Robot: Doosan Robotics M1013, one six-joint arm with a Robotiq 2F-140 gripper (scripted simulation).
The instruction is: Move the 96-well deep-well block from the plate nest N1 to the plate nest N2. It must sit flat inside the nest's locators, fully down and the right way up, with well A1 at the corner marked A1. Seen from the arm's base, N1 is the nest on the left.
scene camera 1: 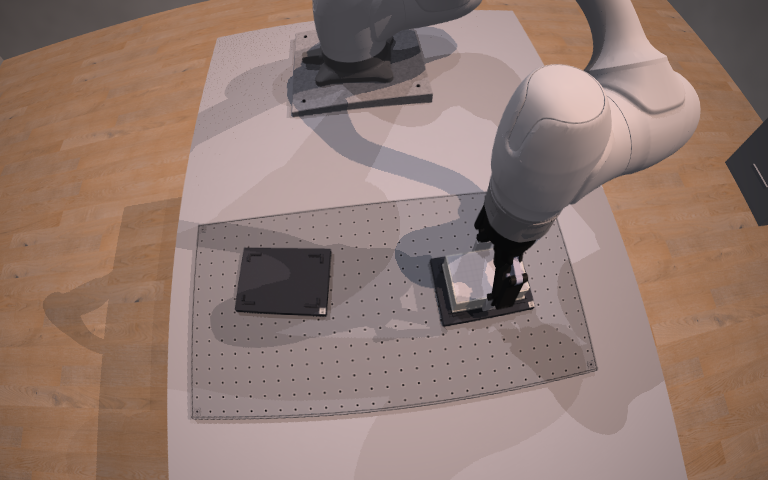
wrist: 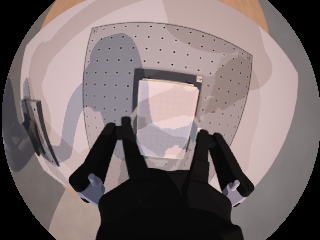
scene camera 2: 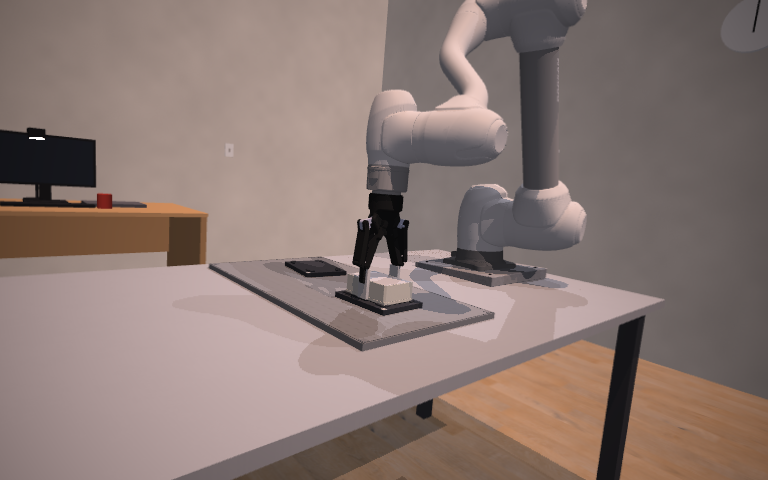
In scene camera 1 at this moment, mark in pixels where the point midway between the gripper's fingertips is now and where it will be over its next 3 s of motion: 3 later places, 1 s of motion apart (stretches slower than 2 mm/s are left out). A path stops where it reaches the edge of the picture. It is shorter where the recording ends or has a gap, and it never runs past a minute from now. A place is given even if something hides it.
My gripper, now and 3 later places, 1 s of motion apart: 483, 282; 488, 272; 484, 266; 428, 265
